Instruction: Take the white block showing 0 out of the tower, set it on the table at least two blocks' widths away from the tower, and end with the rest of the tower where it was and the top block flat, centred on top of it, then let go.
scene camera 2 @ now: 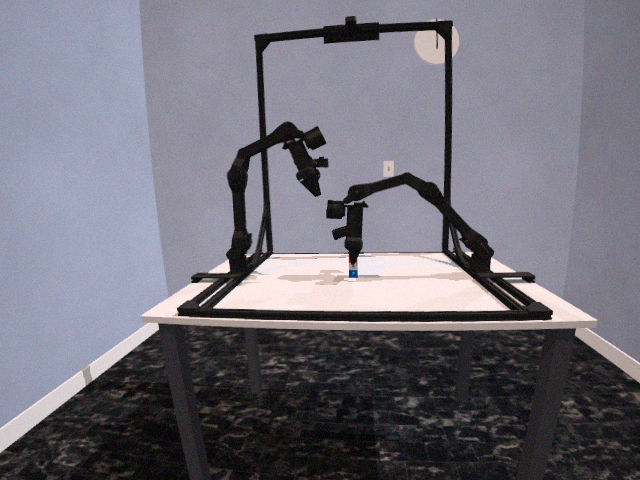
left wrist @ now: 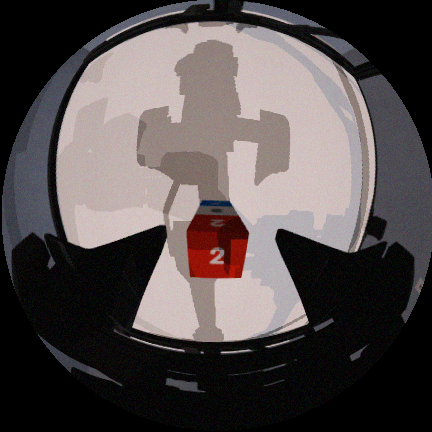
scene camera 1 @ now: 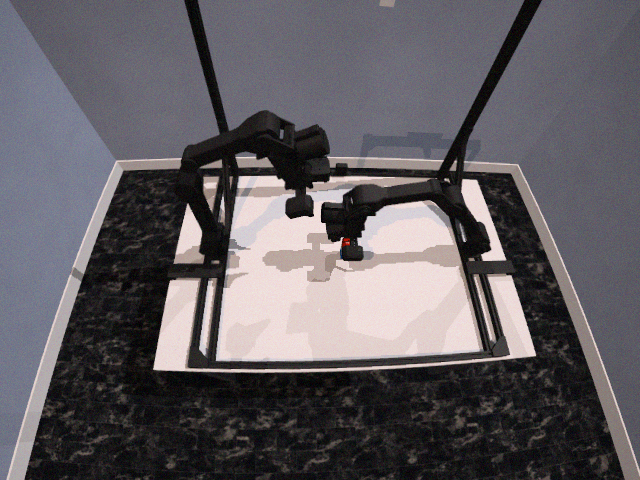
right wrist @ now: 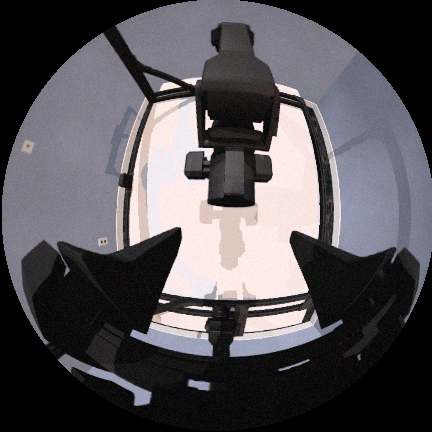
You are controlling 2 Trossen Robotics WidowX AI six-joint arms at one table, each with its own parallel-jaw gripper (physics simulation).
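The tower stands upright near the table's middle. Its top block is red and shows 2. The white block is in the middle, partly hidden by a finger in scene camera 2. The blue block is at the bottom. My left gripper points down, open, with its fingers on opposite sides of the tower's upper part and gaps to the red block in the left wrist view. My right gripper is open and empty, high up and left of the tower.
The white table carries a black frame whose front bar runs along the near edge. Two posts rise at the back. The left arm's wrist and forearm hang above the tower, close to the right arm's gripper in scene camera 1.
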